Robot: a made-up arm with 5 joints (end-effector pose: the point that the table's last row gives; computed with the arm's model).
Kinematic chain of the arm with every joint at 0, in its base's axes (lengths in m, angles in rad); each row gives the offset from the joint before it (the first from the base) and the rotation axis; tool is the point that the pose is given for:
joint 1: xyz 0 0 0.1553 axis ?
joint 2: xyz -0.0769 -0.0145 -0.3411 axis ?
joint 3: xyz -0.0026 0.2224 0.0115 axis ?
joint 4: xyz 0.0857 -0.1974 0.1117 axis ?
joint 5: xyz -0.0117 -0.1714 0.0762 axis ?
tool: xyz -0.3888 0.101 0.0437
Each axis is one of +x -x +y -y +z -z.
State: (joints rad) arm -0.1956 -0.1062 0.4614 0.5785 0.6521
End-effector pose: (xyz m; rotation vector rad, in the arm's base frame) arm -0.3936 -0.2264 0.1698 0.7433 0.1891 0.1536
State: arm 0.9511 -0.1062 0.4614 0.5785 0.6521
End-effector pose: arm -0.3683 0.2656 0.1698 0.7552 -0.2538 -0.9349
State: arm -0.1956 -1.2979 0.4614 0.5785 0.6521
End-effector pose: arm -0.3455 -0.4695 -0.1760 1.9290 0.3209 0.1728
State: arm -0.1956 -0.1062 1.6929 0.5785 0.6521
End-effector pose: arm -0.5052 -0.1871 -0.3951 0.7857 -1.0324 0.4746
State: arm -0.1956 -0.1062 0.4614 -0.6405 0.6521
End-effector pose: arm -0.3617 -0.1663 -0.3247 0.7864 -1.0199 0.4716
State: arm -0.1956 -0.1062 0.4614 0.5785 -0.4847
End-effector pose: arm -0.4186 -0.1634 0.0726 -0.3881 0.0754 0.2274
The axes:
joint 1: -z
joint 2: -x
joint 3: -y
joint 4: +y
joint 5: +x

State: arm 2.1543 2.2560 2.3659 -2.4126 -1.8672
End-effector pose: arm 0.4636 0.0276 -0.3283 -0.7653 -2.3730 -0.6450
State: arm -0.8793 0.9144 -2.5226 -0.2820 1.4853
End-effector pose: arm 0.2470 0.1924 0.0022 -0.0614 0.7637 -1.2777
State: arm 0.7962 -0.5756 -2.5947 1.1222 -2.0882
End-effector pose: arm 0.2001 -0.1672 -0.5392 0.7594 0.3797 2.6661
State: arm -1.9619 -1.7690 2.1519 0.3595 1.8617
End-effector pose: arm -0.2825 -0.4284 -0.3192 -2.8890 -0.2043 0.3094
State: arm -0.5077 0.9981 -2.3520 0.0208 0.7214
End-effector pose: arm 0.3288 0.1279 -0.0892 -0.4810 1.3636 -1.3968
